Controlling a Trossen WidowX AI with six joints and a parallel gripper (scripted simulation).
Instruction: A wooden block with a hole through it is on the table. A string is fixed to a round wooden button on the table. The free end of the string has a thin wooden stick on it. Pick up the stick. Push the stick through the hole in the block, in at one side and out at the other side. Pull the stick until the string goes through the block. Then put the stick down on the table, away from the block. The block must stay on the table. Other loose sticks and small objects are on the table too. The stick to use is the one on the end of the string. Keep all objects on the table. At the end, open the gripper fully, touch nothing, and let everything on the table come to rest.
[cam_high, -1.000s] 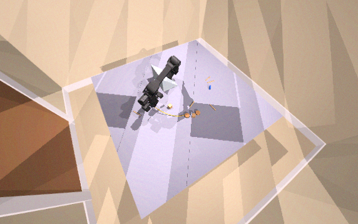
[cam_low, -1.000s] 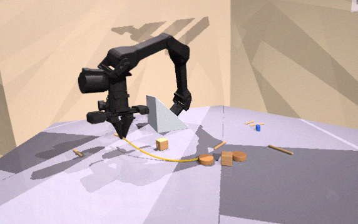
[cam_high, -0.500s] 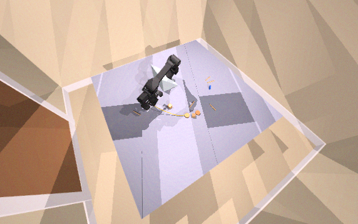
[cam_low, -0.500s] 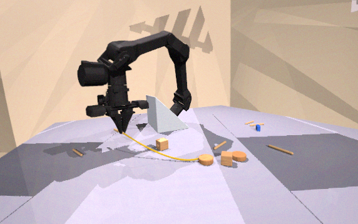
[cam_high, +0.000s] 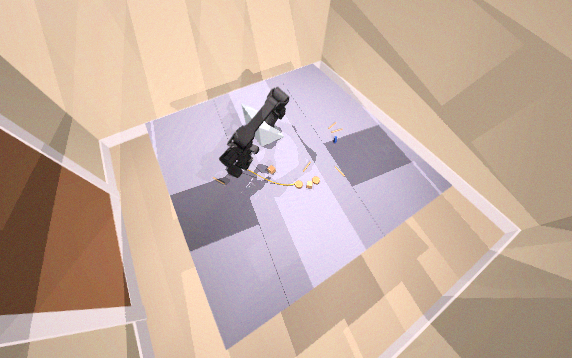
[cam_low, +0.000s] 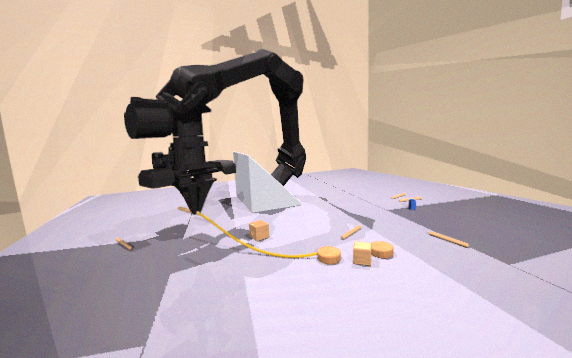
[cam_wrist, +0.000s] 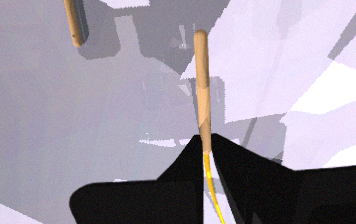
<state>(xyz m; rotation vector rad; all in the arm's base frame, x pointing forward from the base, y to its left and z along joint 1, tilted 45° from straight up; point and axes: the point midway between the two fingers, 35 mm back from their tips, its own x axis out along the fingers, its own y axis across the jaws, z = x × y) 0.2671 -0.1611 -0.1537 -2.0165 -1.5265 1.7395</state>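
The thin wooden stick lies 10 mm behind my gripper tip and 10 mm to the right of it. From my gripper tip the other things lie so: round wooden button (160 mm ahead, 220 mm to the left, 50 mm below); plain wooden cube (190 mm ahead, 270 mm to the left, 40 mm below); disc (170 mm ahead, 310 mm to the left, 50 mm below).
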